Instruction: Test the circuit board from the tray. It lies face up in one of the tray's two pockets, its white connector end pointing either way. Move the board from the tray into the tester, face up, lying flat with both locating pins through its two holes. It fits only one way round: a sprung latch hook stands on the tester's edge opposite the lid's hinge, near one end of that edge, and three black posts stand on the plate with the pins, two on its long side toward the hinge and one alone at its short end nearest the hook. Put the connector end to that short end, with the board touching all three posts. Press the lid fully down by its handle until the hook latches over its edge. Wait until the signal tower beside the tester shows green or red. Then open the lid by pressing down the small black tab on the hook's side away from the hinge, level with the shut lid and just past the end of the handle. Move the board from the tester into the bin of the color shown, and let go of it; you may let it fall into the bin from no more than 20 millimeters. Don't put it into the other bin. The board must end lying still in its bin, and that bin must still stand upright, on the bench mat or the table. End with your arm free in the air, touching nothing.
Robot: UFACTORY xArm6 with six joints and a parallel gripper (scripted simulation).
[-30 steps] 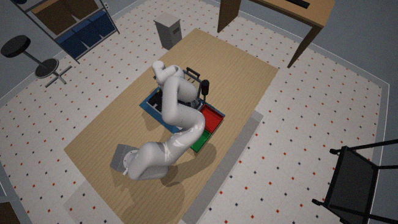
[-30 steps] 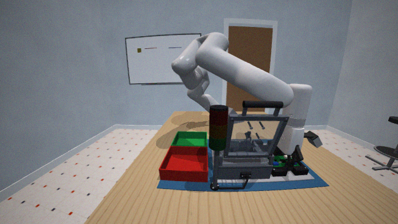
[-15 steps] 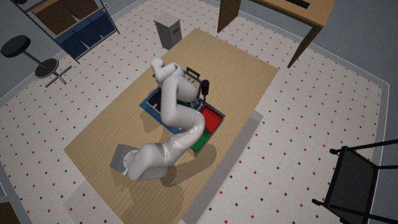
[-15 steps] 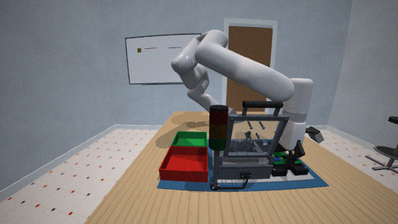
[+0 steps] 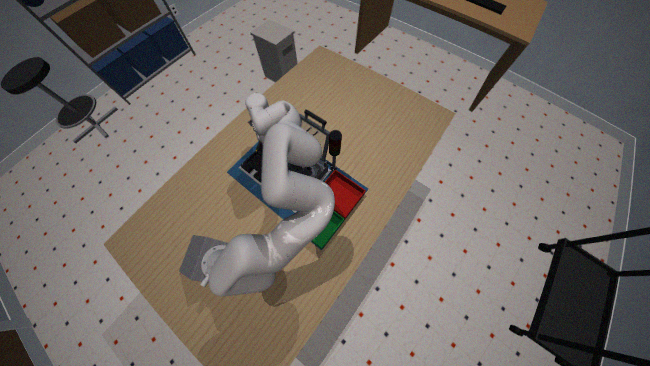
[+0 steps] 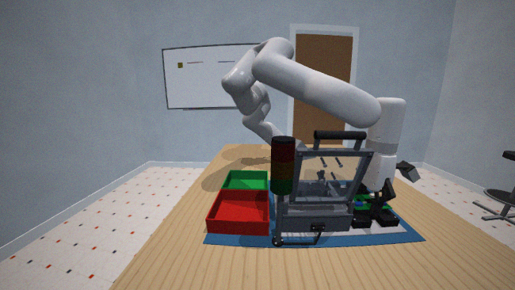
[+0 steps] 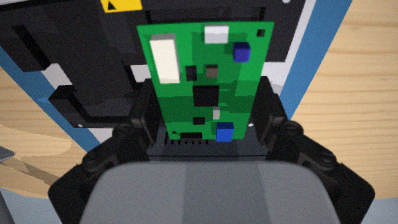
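The plate lies 70 mm behind my hand, 150 mm to the right of it and 20 mm above it. The rest, counted from my hand: clear lid: 40 mm ahead, 190 mm to the right, 130 mm above; green circuit board: right at my hand; black latch hook: 130 mm behind, 80 mm to the right, 40 mm above.
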